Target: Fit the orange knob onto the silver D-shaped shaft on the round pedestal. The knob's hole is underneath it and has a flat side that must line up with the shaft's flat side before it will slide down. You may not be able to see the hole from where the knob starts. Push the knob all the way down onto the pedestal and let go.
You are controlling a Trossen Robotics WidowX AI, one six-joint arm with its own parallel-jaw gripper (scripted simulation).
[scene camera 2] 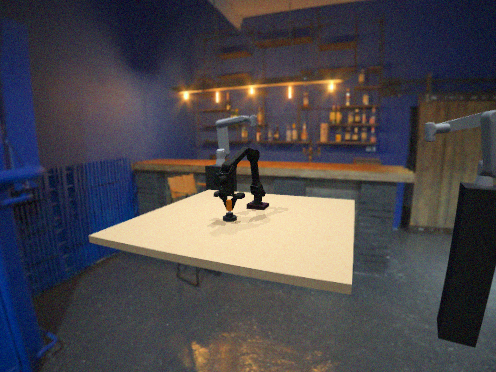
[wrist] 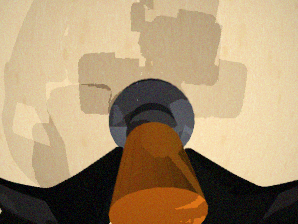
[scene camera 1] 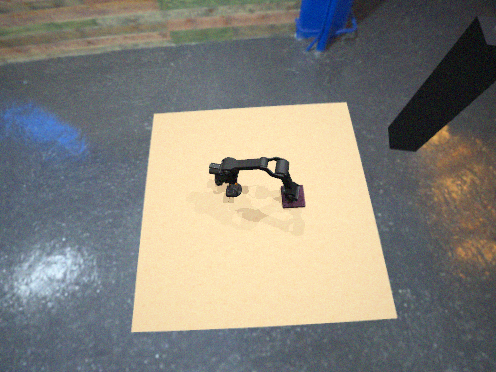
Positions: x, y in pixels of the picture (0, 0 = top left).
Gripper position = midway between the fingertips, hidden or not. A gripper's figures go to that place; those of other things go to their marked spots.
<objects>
The gripper (wrist: 153, 153) is 10 cm from the lens. A round dark pedestal (wrist: 150, 100): 14 cm from the lens.
</objects>
